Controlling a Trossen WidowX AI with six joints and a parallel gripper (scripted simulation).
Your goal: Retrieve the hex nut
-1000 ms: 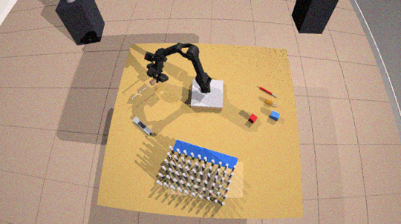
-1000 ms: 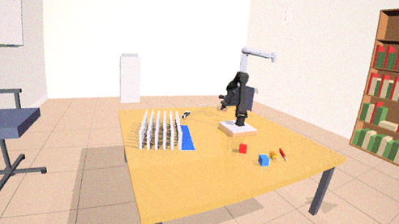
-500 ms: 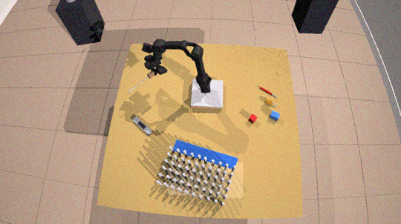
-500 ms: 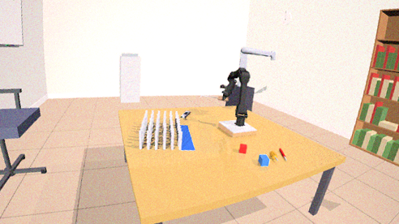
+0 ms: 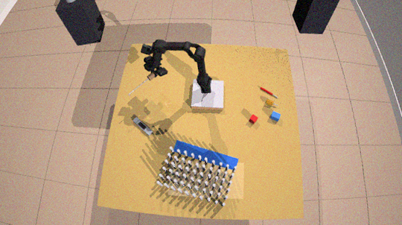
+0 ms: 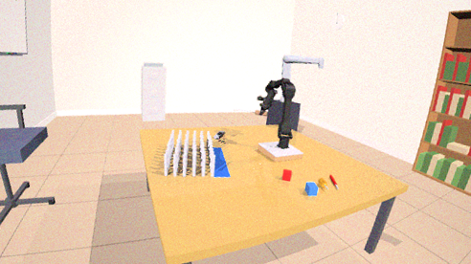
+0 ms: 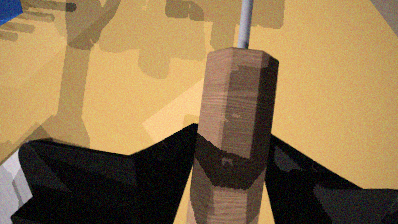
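My gripper tip is 50 cm short of the blue taped strip, 31 cm to the right of it and 18 cm above it. The rest, counted from my gripper tip: red cube (29 cm ahead, 64 cm to the left, 16 cm below); then grey flat bar tool (28 cm ahead, 10 cm to the right, 16 cm below); then orange-yellow tool (17 cm ahead, 78 cm to the left, 16 cm below).
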